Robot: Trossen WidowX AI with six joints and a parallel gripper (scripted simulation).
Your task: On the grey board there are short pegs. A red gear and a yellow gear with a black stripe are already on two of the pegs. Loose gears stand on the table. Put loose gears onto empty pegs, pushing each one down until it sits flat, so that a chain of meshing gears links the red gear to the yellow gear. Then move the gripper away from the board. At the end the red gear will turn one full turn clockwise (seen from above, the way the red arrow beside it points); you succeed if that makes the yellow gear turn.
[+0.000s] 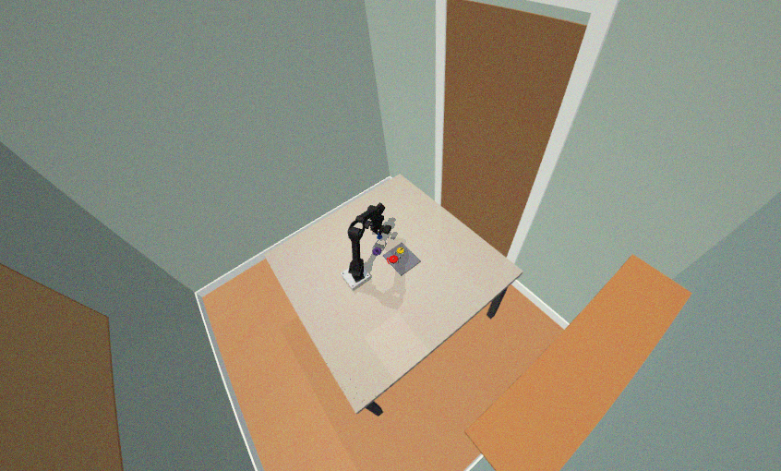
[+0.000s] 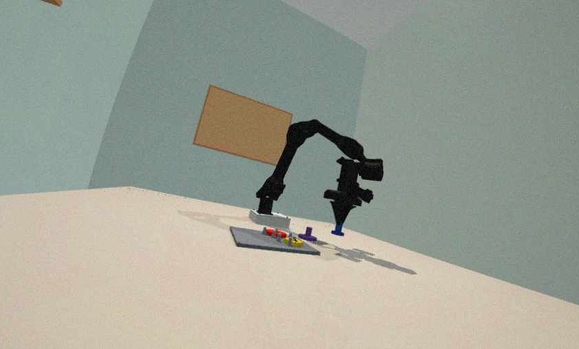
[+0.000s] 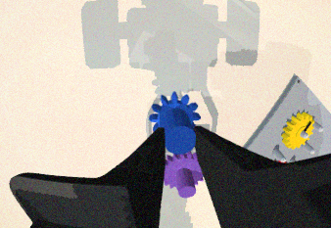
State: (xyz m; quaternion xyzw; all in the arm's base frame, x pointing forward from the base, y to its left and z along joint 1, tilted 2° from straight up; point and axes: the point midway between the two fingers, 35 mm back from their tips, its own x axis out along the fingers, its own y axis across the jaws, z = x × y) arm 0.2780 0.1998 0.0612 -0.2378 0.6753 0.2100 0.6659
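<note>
My gripper tip is 17 cm to the left of the yellow gear, 7 cm short of it and 6 cm above it. The rest, counted from my gripper tip: purple gear: 7 cm to the right, 7 cm behind, 6 cm below; red arrow: 18 cm to the right, 6 cm below, 4 cm behind; blue gear: 2 cm below.
</note>
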